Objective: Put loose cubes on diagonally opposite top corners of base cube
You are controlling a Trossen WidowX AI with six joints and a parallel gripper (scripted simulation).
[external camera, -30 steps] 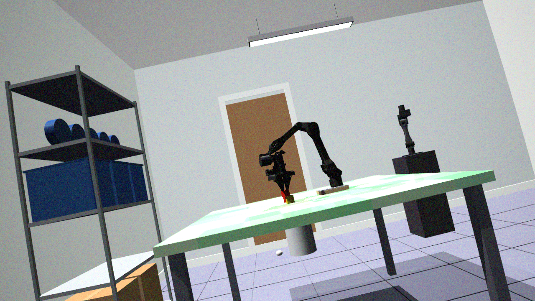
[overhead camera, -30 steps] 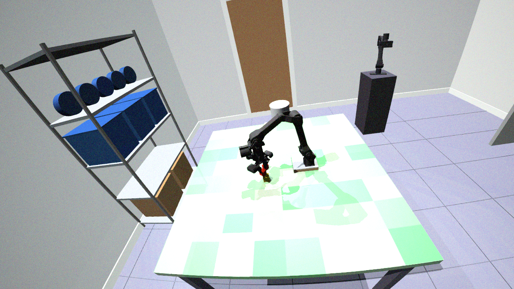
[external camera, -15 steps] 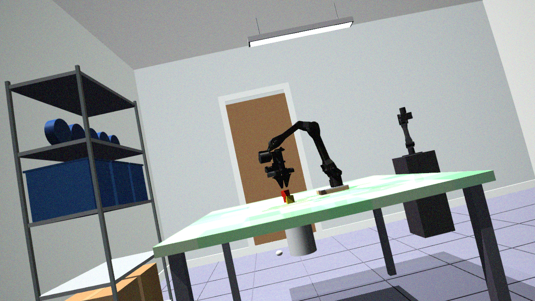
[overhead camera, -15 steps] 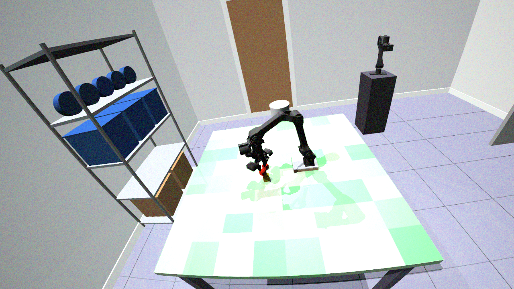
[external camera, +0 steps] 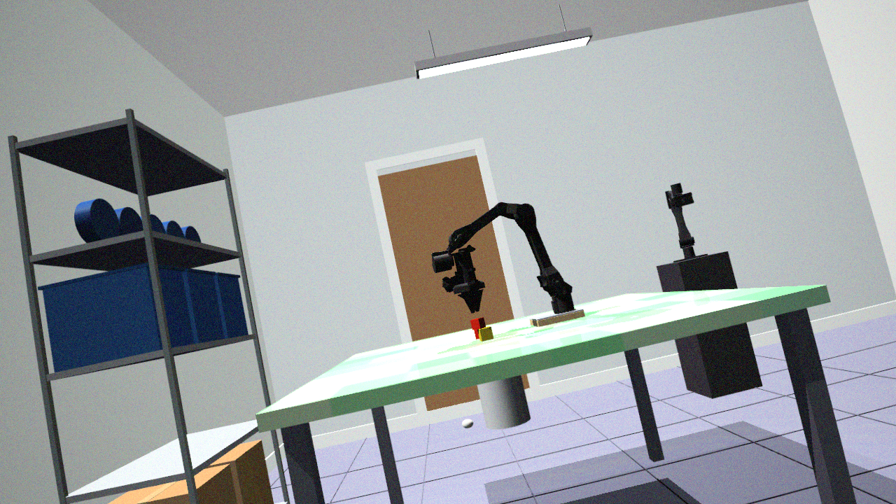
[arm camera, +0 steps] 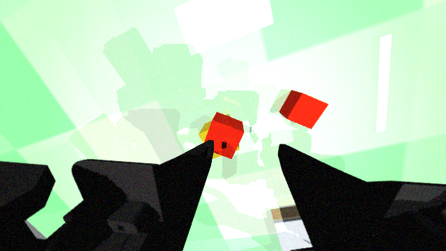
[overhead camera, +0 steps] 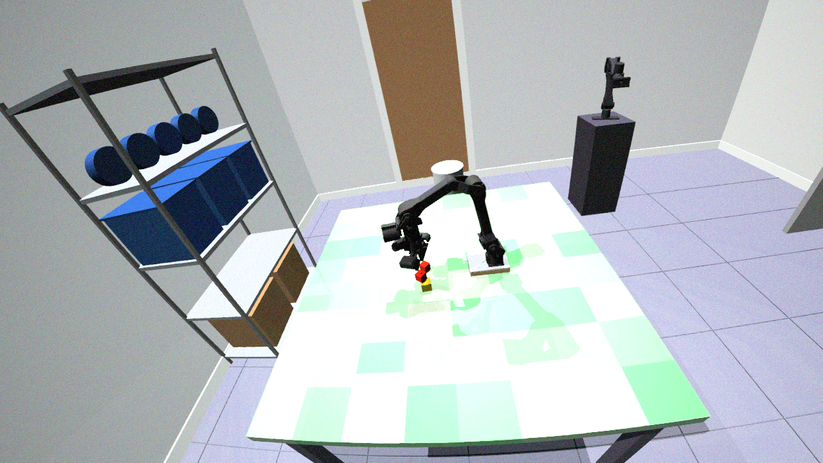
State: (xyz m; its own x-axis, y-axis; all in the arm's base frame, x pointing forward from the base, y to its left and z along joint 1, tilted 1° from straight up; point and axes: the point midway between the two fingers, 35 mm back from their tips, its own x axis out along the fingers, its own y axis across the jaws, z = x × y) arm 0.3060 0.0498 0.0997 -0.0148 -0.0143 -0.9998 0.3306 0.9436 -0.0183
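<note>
Now: gripper tip 1 cm past the yellow base cube, 4 cm to the right of it and 7 cm above it.
</note>
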